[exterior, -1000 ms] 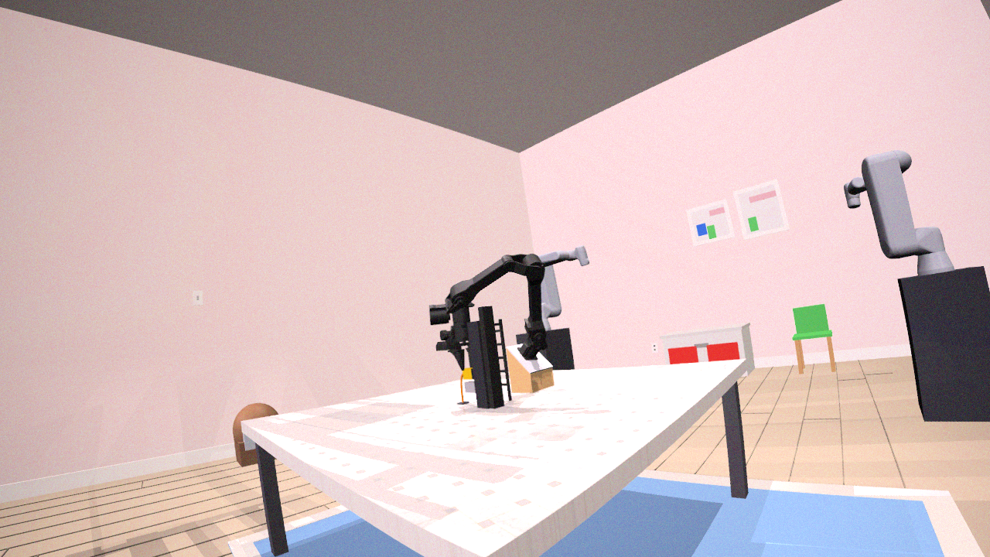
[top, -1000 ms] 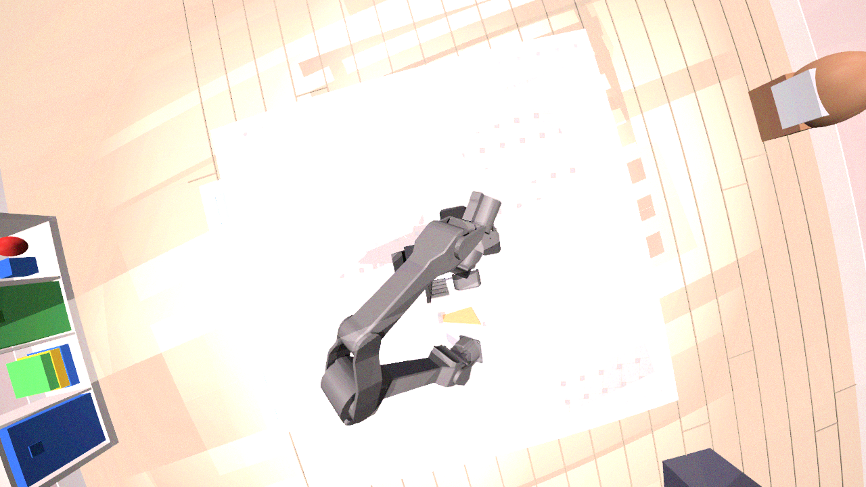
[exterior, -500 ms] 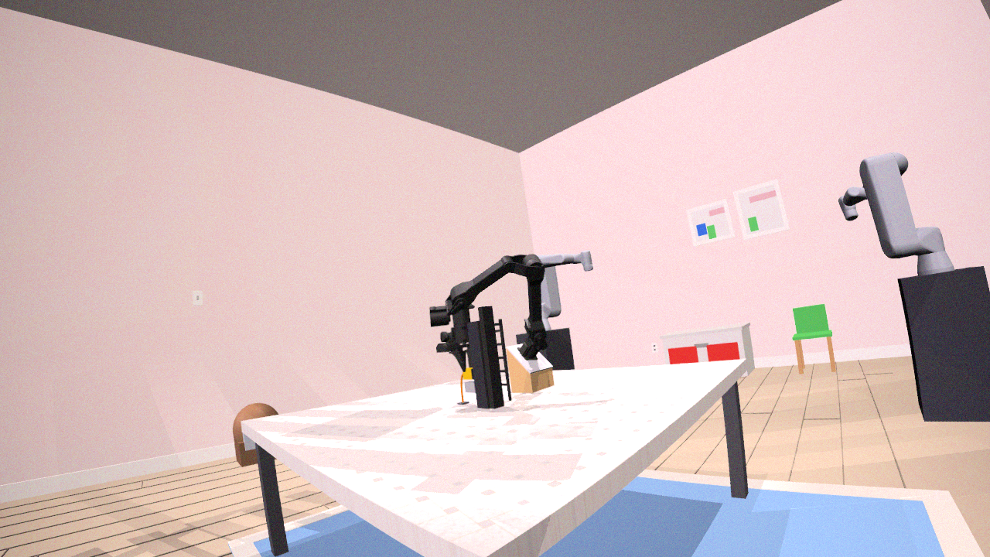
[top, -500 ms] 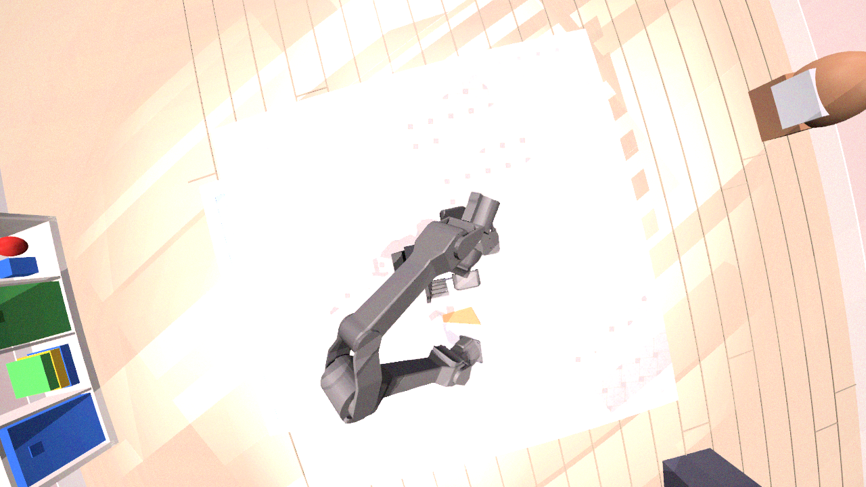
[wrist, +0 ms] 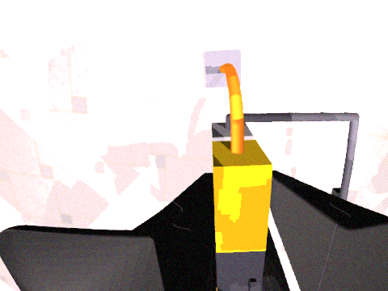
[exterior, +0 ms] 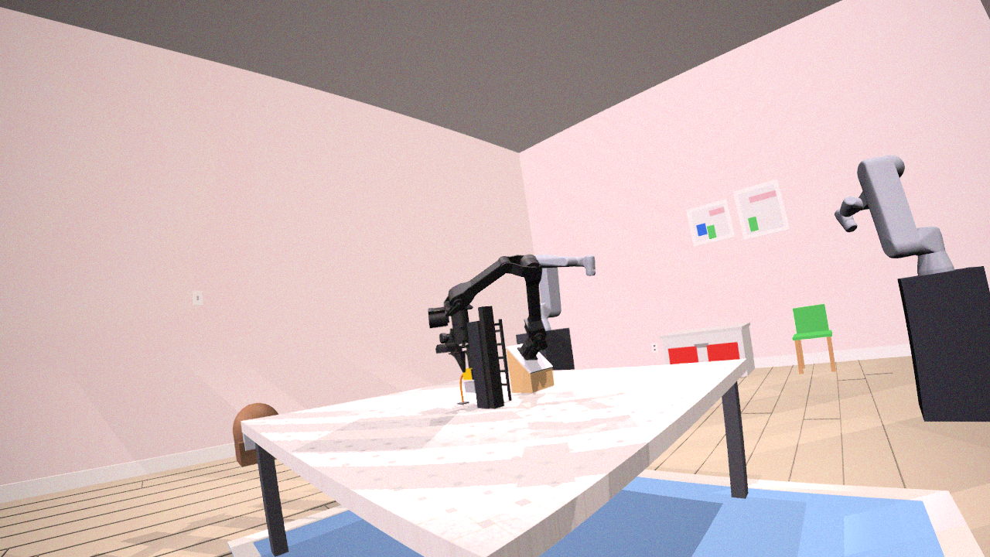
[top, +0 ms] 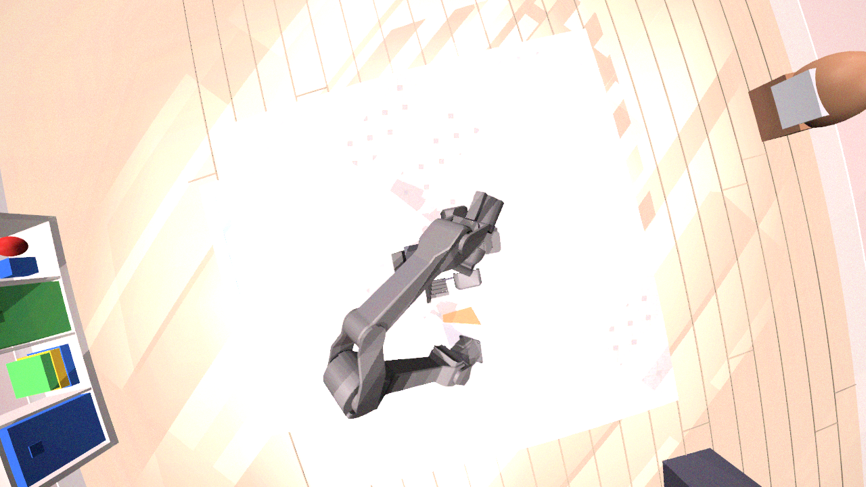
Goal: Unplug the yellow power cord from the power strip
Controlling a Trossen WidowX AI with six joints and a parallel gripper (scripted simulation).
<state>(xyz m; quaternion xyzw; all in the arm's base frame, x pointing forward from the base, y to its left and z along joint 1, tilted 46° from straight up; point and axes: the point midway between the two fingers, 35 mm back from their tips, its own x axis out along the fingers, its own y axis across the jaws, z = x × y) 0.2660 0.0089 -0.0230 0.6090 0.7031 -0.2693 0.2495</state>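
Now: the yellow plug 30 mm to the left of my gripper tip.
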